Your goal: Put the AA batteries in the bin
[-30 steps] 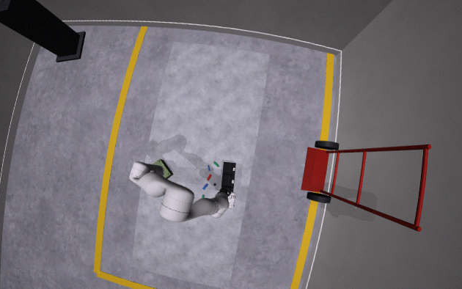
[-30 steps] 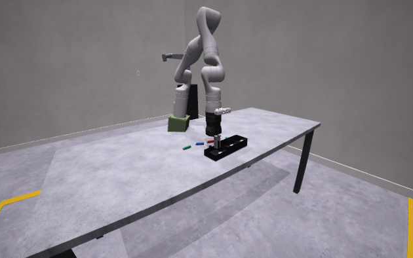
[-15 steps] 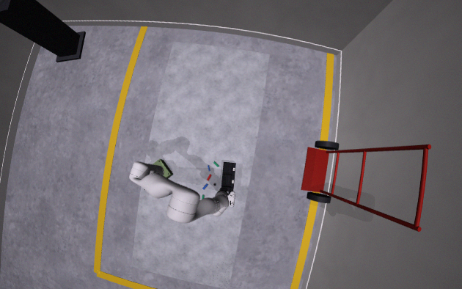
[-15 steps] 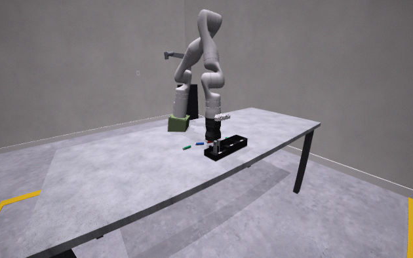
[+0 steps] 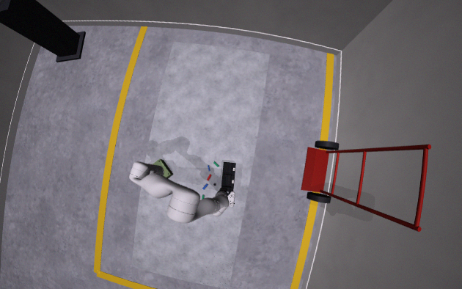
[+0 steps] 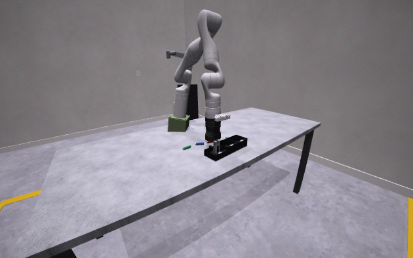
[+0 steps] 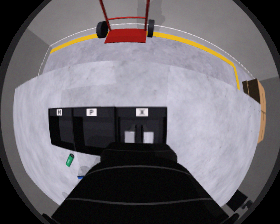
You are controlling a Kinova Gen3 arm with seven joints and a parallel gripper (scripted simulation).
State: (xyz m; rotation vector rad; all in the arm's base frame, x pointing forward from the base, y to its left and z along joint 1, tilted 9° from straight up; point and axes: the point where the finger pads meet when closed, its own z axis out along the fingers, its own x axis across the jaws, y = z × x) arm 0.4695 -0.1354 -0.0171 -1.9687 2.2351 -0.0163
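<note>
Now: the black bin 1 cm ahead of my hand, 8 cm to the left of it and 1 cm below it. Also, from my hand: small dark thing: 9 cm behind, 5 cm to the left, 3 cm below; red battery: 13 cm behind, 10 cm to the left, 3 cm below.
</note>
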